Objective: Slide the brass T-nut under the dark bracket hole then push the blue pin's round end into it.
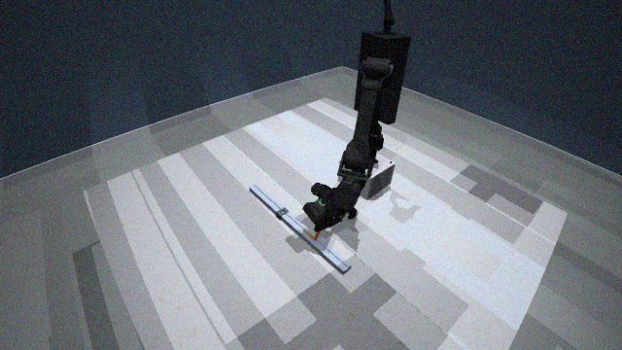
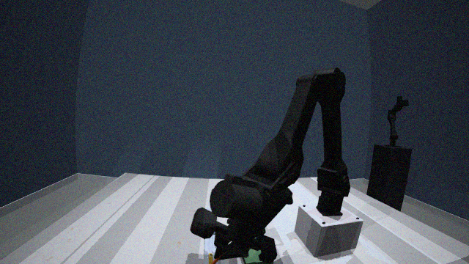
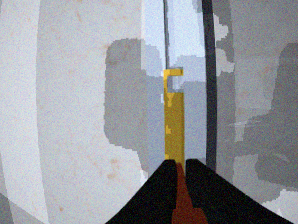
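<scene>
The brass T-nut lies 20 mm to the right of my gripper tip. Also, from my gripper tip: blue pin 100 mm behind, 130 mm to the right, 10 mm below; green tray 100 mm behind, 100 mm to the right, 30 mm below; aluminum rail 30 mm ahead, 120 mm to the right, 30 mm below.
</scene>
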